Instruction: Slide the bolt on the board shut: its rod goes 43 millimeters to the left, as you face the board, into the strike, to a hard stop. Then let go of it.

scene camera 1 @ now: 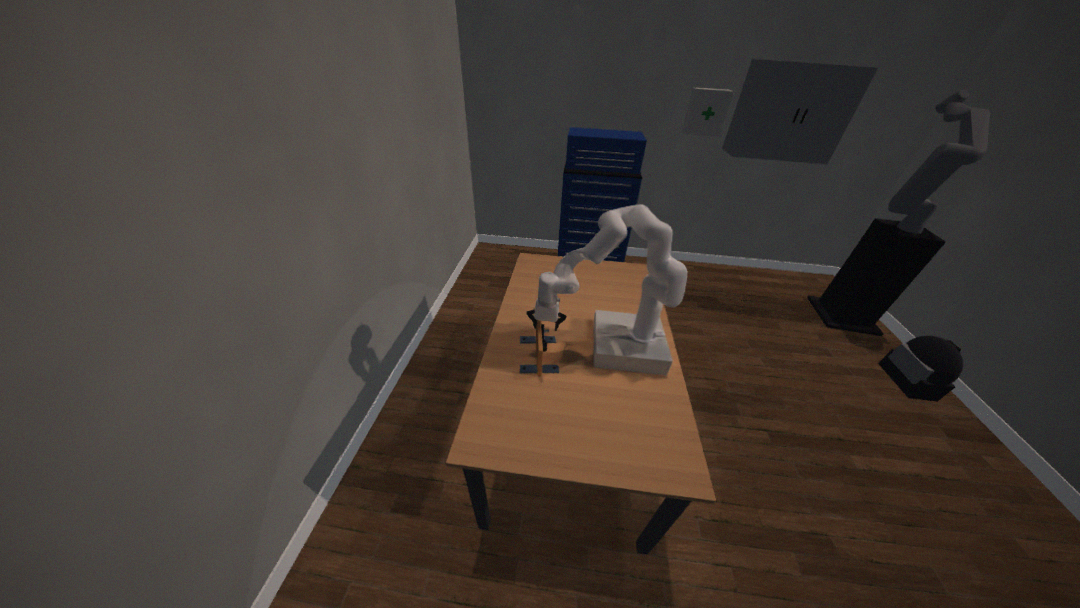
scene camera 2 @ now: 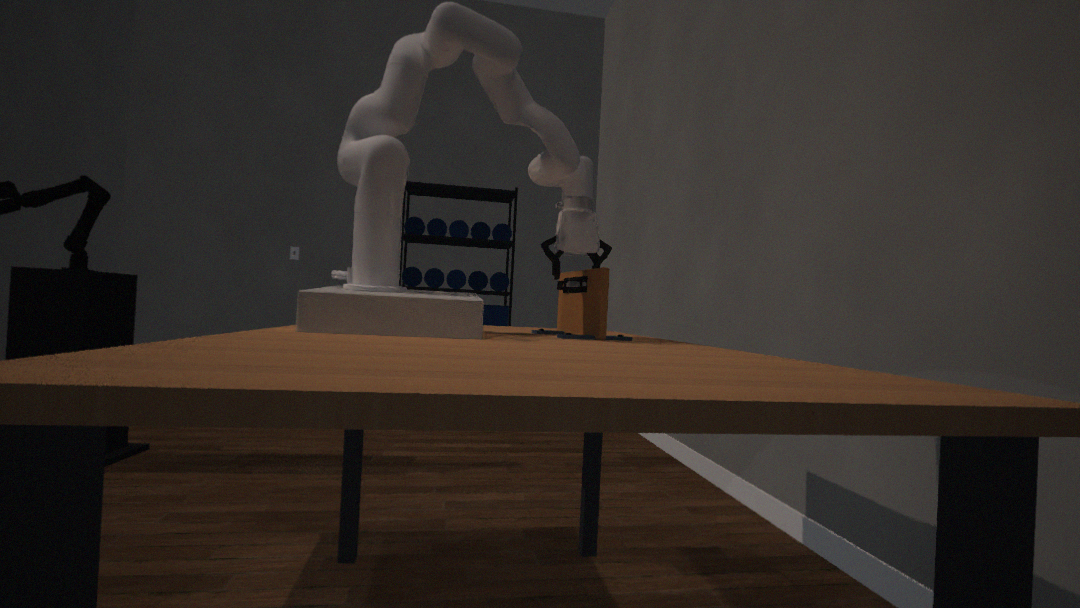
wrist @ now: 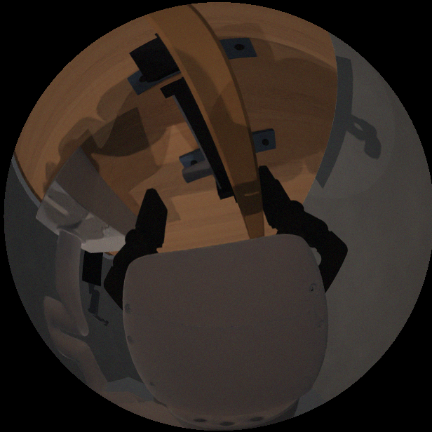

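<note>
The orange upright board stands on dark blue feet. On its robot-facing side is the bolt's long black mount. A grey handle sticks out from its near end in the wrist view. A black block, which looks like the strike, sits beyond its other end. The rod cannot be made out clearly. My gripper is open and empty at the board's top, one finger on the bolt side, the other past the board's back. The handle is in front of the fingertips, not gripped.
The board stands on the wooden table. The arm's pale base block is on the bolt side of the board. A wall rises past the table edge behind the board.
</note>
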